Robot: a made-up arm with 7 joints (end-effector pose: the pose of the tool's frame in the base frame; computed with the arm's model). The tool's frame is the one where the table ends. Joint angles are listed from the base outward.
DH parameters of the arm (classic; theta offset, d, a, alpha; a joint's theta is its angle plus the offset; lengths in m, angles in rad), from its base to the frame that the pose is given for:
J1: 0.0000 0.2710 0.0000 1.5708
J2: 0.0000 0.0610 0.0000 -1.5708
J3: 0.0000 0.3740 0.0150 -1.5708
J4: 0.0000 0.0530 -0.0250 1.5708
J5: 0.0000 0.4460 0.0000 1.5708
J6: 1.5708 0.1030 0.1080 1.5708
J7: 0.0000 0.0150 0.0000 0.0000
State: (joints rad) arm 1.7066 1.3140 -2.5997 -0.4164 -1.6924 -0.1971 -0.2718
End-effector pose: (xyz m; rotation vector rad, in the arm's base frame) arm 0.0161 -0.7252 0.7662 1.3107 -1.7723 -0.7176
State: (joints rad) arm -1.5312 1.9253 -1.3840 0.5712 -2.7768 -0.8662 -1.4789
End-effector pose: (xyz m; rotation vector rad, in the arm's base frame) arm -0.2345 0.8653 0.1019 -0.1671 1.8922 -0.7117
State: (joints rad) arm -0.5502 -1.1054 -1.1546 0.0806 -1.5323 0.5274 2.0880
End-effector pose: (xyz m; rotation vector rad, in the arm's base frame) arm 0.7496 -0.4133 0.6396 0.2058 -0.4561 1.6558
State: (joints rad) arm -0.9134 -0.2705 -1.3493 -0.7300 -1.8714 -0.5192 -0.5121
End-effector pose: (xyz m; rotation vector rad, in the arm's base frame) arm 0.3640 0.1489 0.9427 -0.7492 -1.7416 -0.2259
